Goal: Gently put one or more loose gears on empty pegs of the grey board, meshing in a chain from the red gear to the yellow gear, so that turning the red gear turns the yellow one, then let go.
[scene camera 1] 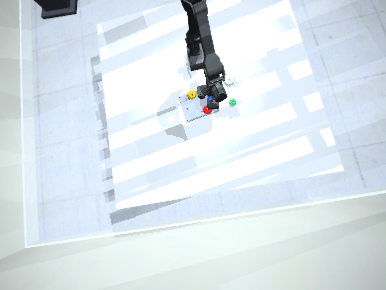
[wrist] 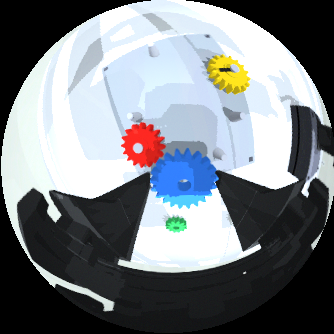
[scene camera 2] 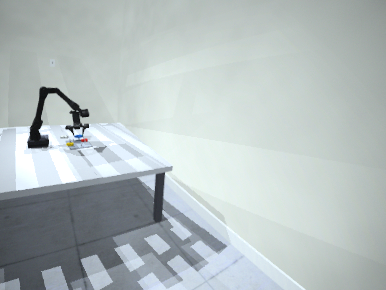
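Pixels of known places: gripper, between the fingertips: [scene camera 1: 211, 100] [wrist: 182, 175] [scene camera 2: 78, 136]; arm's base, origin of its link: [scene camera 1: 195, 50] [scene camera 2: 35, 138].
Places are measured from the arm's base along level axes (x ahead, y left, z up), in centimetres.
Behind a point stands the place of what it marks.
Note:
My gripper [scene camera 1: 208, 98] @[x 31.3, y 8.5, z -1.6 cm] [scene camera 2: 78, 134] @[x 31.3, y 8.5, z -1.6 cm] [wrist: 182, 175] @[x 31.3, y 8.5, z -1.6 cm] is shut on the blue gear [scene camera 1: 210, 99] @[x 31.3, y 7.7, z -0.8 cm] [scene camera 2: 78, 136] @[x 31.3, y 6.5, z -0.9 cm] [wrist: 175, 175] @[x 32.0, y 8.0, z -0.8 cm], over the near part of the grey board [scene camera 1: 192, 111] @[x 36.2, y -3.5, z -4.8 cm] [wrist: 135, 90] @[x 36.6, y -1.2, z -4.8 cm]. The blue gear's edge overlaps the red gear [scene camera 1: 207, 110] @[x 36.9, y 5.6, z -3.1 cm] [scene camera 2: 84, 140] [wrist: 150, 140] @[x 34.7, y 5.2, z -3.3 cm] in the wrist view; whether their teeth touch is unclear. The yellow gear [scene camera 1: 192, 94] @[x 26.3, y -2.9, z -2.9 cm] [scene camera 2: 70, 144] @[x 25.9, y -5.5, z -3.6 cm] [wrist: 227, 77] @[x 26.1, y -2.0, z -3.3 cm] sits on a peg at the board's far right in the wrist view. Bare pegs show, among them one peg [wrist: 219, 152] @[x 27.2, y 6.6, z -3.4 cm] right of the blue gear. What lies under the blue gear is hidden.
A loose green gear [scene camera 1: 233, 102] @[x 32.9, y 21.2, z -3.8 cm] [wrist: 176, 224] @[x 32.0, y 20.0, z -3.9 cm] lies on the table [scene camera 1: 225, 175] @[x 75.3, y 14.0, z -5.6 cm] [scene camera 2: 125, 165] @[x 62.6, y -45.7, z -5.6 cm], off the board. A pale gear [scene camera 1: 229, 80] @[x 18.8, y 19.8, z -3.9 cm] [scene camera 2: 64, 136] @[x 18.7, y 18.0, z -4.0 cm] lies beside the arm. The arm's base [scene camera 2: 38, 142] @[x 3.0, y -4.4, z -1.5 cm] stands near the board.

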